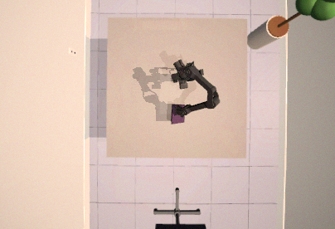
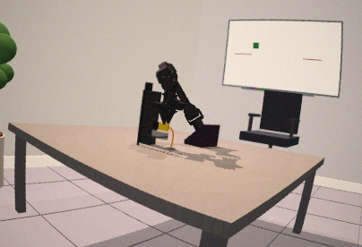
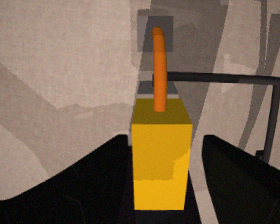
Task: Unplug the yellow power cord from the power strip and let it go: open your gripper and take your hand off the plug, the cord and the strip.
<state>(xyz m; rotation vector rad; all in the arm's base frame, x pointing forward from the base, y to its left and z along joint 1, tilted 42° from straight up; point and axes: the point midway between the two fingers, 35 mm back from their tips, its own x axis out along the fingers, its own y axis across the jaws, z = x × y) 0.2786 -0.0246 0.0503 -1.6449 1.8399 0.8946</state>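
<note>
My gripper tip is now 3 cm to the left of the yellow plug.
</note>
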